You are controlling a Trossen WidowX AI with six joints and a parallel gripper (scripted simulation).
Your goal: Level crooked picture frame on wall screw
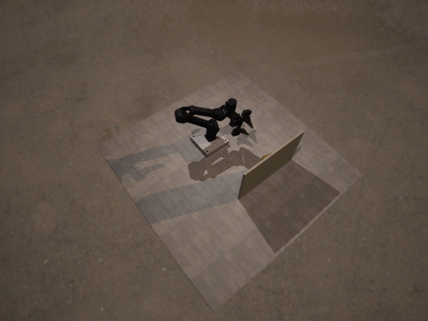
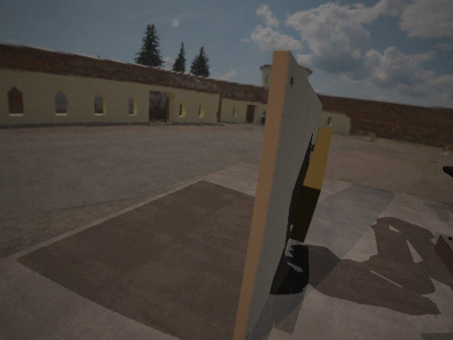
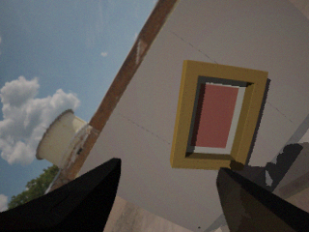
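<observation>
Now: gripper tip 20 cm short of the picture frame and 9 cm above it. Also, from my gripper tip: wall panel (21 cm ahead, 9 cm below, 1 cm to the left).
</observation>
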